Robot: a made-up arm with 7 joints.
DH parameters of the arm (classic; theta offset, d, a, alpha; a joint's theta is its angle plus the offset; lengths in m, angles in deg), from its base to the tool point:
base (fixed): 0 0 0 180
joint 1: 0 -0.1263 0.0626 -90
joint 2: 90 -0.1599 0.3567 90
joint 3: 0 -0.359 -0.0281 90
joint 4: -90 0.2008 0.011 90
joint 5: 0 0.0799 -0.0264 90
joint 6: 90 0.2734 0.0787 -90
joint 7: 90 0.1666 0.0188 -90
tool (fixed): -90 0.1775 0 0
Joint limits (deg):
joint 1: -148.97..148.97
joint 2: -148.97..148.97
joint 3: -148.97..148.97
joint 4: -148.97..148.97
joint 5: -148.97..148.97
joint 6: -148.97..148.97
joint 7: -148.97..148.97
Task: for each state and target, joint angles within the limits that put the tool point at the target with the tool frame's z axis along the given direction. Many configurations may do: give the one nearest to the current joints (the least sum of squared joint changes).
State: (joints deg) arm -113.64 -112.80 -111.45 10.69 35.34 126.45 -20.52
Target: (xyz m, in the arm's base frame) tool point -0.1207 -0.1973 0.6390 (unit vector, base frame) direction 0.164 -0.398 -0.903
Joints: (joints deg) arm -112.95 -54.71 -77.08 -16.05 67.60 116.88 -45.18
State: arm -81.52 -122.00 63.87 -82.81 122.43 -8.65 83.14
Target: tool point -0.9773 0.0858 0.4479 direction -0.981 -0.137 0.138
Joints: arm -119.74 -93.41 59.86 -72.05 140.50 -2.24 92.16
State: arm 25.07 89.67 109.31 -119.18 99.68 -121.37 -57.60
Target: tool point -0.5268 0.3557 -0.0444 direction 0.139 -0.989 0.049
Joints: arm 15.92 91.62 100.03 -107.48 86.59 -137.95 -63.87
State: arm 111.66 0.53 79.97 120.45 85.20 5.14 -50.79
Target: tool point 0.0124 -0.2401 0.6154 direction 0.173 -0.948 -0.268
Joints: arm 127.41 -62.44 86.81 100.09 59.52 11.01 -48.59
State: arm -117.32 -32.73 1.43 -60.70 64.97 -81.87 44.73
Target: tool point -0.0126 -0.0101 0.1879 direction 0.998 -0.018 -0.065
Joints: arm -91.94 -27.54 -24.78 -94.08 75.39 -85.95 43.88
